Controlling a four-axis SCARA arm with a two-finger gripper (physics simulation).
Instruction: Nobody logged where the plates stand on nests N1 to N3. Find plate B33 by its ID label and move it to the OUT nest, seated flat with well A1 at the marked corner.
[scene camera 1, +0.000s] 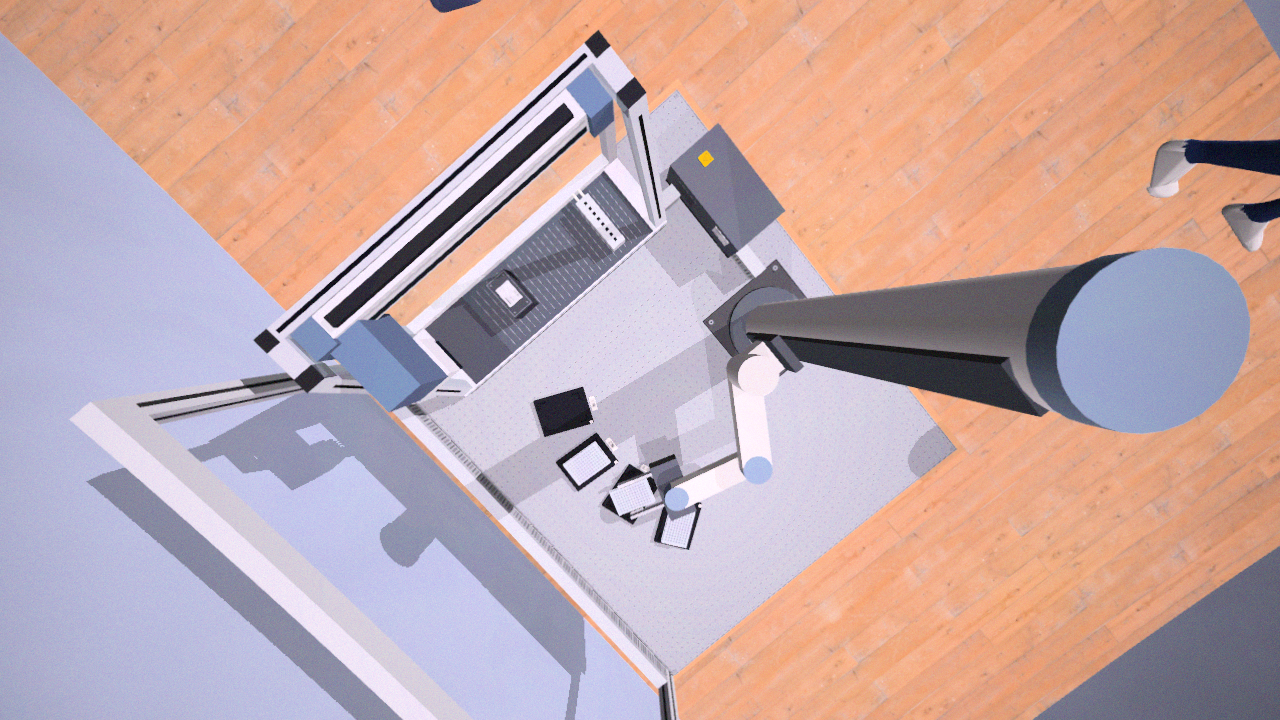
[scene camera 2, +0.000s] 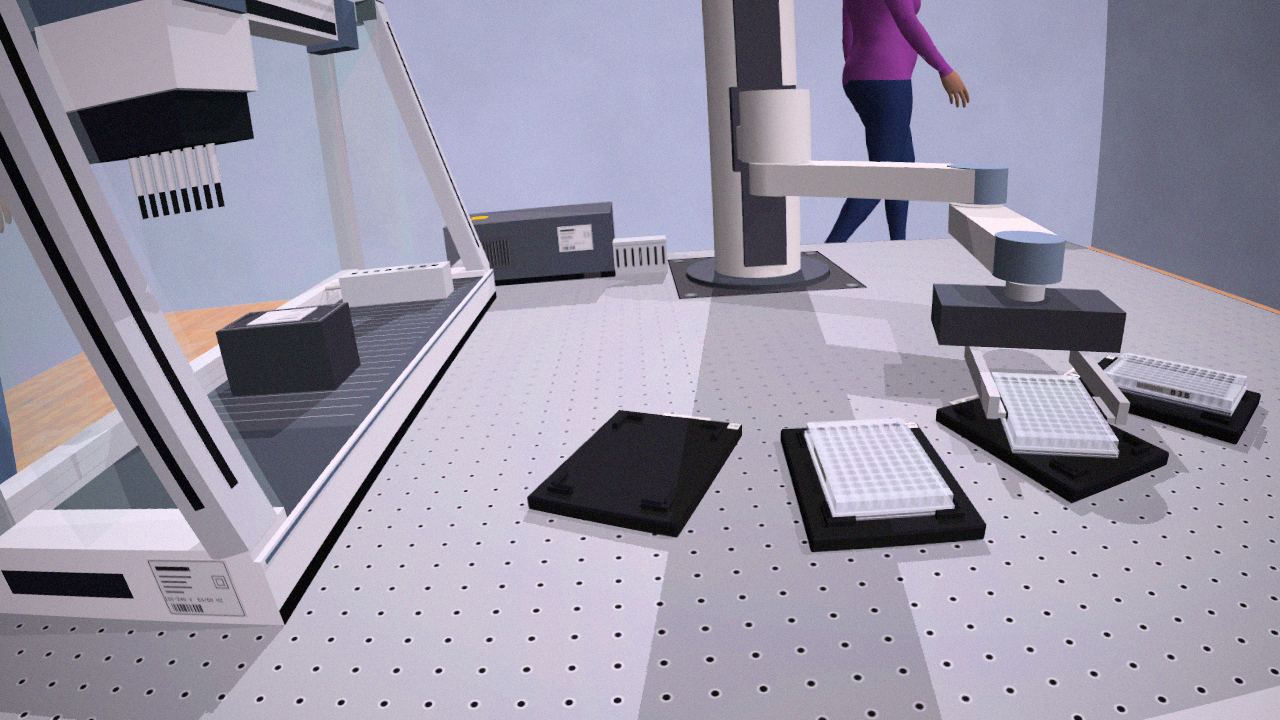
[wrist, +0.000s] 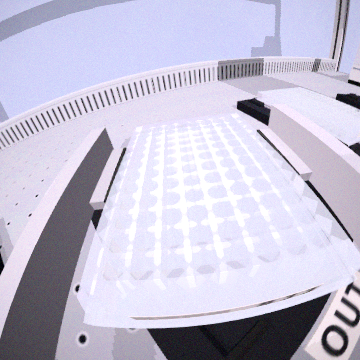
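Pixels of known places: gripper, fingertip midpoint: (scene camera 1: 624, 501) (scene camera 2: 1058, 410) (wrist: 190, 127); arm's base, link origin: (scene camera 2: 757, 278).
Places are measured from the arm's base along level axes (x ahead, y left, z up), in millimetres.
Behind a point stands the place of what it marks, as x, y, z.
Observation:
My gripper (scene camera 2: 1056, 410) {709, 123, 53} (wrist: 190, 127) {709, 123, 53} is shut on a clear plate (scene camera 2: 1060, 429) {727, 115, 46} (scene camera 1: 632, 494) {676, 124, 48} (wrist: 200, 215) {658, 144, 43}, one finger along each long side. Its ID is not readable. The plate is low over the black OUT nest (scene camera 2: 1127, 465) {760, 161, 25} (wrist: 280, 320) {613, 135, 25}, turned relative to it; contact is hard to tell. The OUT label (wrist: 340, 320) {596, 109, 15} shows at lower right in the wrist view. Another plate (scene camera 2: 1177, 380) {649, 304, 40} (scene camera 1: 677, 528) {644, 312, 39} sits on the far-right nest; its label seems to read B38. A third plate (scene camera 2: 881, 470) {746, -46, 39} (scene camera 1: 588, 462) {715, -46, 39} sits on the middle nest (scene camera 2: 819, 528) {790, -103, 25}. The left nest (scene camera 2: 635, 470) {690, -224, 25} (scene camera 1: 563, 411) {669, -220, 25} is empty. The marked corner is not clear.
A framed pipetting machine (scene camera 2: 268, 573) {846, -450, 51} stands at the left with a dark box (scene camera 2: 286, 353) {565, -560, 103} on its deck. A grey unit (scene camera 2: 546, 241) {-35, -366, 86} (scene camera 1: 726, 188) {-115, -403, 128} stands near the arm's column (scene camera 2: 760, 214) {77, -7, 125}. A slotted strip (wrist: 175, 79) {1004, 22, 33} runs behind the plate. A person (scene camera 2: 881, 53) stands beyond the table.

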